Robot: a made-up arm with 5 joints. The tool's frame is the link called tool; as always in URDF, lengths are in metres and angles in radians.
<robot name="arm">
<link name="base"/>
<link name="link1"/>
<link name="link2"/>
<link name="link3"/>
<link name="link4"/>
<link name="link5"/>
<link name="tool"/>
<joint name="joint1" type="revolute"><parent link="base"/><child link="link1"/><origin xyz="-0.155 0.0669 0.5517" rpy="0.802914 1.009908 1.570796"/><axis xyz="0 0 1"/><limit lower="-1.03" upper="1.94" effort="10" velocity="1.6"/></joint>
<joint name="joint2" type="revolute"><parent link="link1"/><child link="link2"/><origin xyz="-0.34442 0.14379 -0.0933" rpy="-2.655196 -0.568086 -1.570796"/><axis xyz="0 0 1"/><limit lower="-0.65" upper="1.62" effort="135" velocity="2.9"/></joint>
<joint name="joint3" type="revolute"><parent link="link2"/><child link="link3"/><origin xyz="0.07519 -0.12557 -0.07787" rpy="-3.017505 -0.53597 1.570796"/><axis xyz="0 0 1"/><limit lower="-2.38" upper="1.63" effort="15" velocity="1.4"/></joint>
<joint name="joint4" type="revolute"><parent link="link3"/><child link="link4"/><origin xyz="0.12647 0.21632 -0.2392" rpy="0.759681 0.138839 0.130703"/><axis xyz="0 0 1"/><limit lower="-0.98" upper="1.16" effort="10" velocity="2.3"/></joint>
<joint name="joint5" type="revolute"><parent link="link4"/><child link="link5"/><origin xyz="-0.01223 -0.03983 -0.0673" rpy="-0.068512 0.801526 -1.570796"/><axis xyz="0 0 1"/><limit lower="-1.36" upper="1.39" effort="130" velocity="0.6"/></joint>
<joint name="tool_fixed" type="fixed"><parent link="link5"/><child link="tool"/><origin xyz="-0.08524 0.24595 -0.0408" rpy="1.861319 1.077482 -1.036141"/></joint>
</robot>
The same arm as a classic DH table. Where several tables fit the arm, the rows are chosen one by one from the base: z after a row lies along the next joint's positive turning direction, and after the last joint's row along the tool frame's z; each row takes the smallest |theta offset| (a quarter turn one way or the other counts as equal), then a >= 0, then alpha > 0; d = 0 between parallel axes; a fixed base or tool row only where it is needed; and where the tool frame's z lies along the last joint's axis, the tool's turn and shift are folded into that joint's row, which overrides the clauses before.
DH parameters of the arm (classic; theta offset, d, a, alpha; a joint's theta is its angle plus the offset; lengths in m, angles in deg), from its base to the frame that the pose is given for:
base (fixed): -50.73 0.5826 -0.1499 -68.32
joint1: -21.18 -0.5612 0.1449 -138.17
joint2: -40.06 -0.8224 0.0432 -148.56
joint3: -62.45 -0.3279 0.1805 44.1
joint4: -6.01 -0.3541 -0.016 46.05
joint5: 12.09 0.0147 0.2599 -97.8
tool (fixed): 117.25 0.0148 0 0
Joint limits (deg, base to tool): -59.01..111.15 -37.24..92.82 -136.36..93.39 -56.15..66.46 -77.92..79.64

